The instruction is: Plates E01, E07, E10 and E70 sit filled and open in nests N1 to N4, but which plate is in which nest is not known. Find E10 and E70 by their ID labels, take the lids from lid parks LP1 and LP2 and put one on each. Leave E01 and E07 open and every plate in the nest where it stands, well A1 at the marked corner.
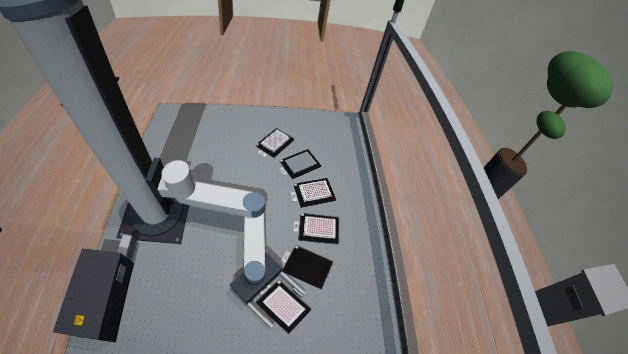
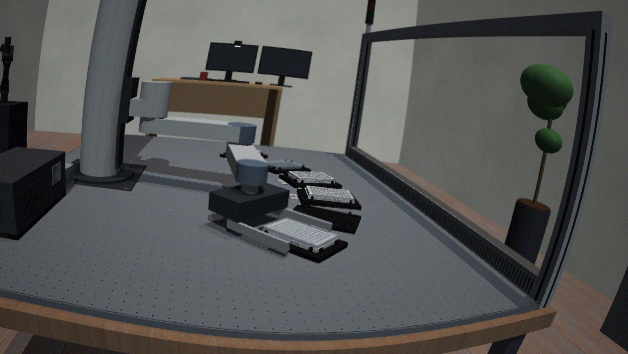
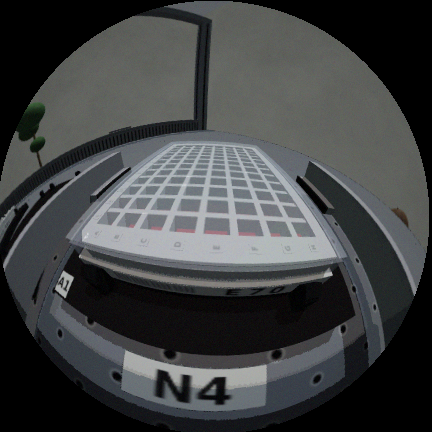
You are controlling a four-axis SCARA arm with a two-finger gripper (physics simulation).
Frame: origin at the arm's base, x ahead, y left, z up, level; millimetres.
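Seen in the pictures: gripper, fingertip midpoint: [image 1: 288, 310] [image 2: 310, 237] [image 3: 212, 157]; arm's base, origin of the base link: [image 1: 157, 211] [image 2: 99, 176].
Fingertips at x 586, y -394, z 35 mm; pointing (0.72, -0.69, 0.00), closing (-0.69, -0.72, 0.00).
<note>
Offsets run from my fingertips to a thing's middle. "pt": to the spot under its first point. Level surfaces: height alone.
Plate E70 {dx -17, dy +18, dz +2 mm} [image 1: 283, 305] [image 2: 300, 232] [image 3: 200, 277] sits in nest N4 {dx -18, dy +18, dz -11 mm} [image 2: 320, 257] [image 3: 215, 325], its row-A end by the A1 mark {dx -35, dy +109, dz -10 mm} [image 3: 63, 284]. A clear lid {pt dx -64, dy +57, dz +6 mm} [image 3: 210, 256] rests on it and looks level. My gripper [image 1: 288, 310] [image 2: 308, 237] [image 3: 212, 157] is open, its long fingers on both sides of the lidded plate, apart from it. Three other filled plates {dx -71, dy +819, dz -3 mm} [image 1: 275, 140] {dx +119, dy +523, dz -3 mm} [image 1: 315, 190] {dx +130, dy +342, dz -3 mm} [image 1: 320, 227] stand in black nests; their IDs are not readable. A black station {dx +78, dy +174, dz -12 mm} [image 1: 307, 266] beside N4 holds no lid. Another station {pt dx +55, dy +677, dz -4 mm} [image 1: 300, 163], farther back, shows a pale, clear lid.
The stations stand in an arc on the perforated table {dz -22 mm} [image 1: 190, 300] [image 2: 150, 280]. A framed guard [image 1: 382, 200] [image 2: 440, 215] runs along the right side. The arm's column [image 1: 110, 135] [image 2: 105, 100] and a dark control box {pt dx -683, dy -20, dz +93 mm} [image 1: 92, 295] [image 2: 30, 185] stand at the left.
</note>
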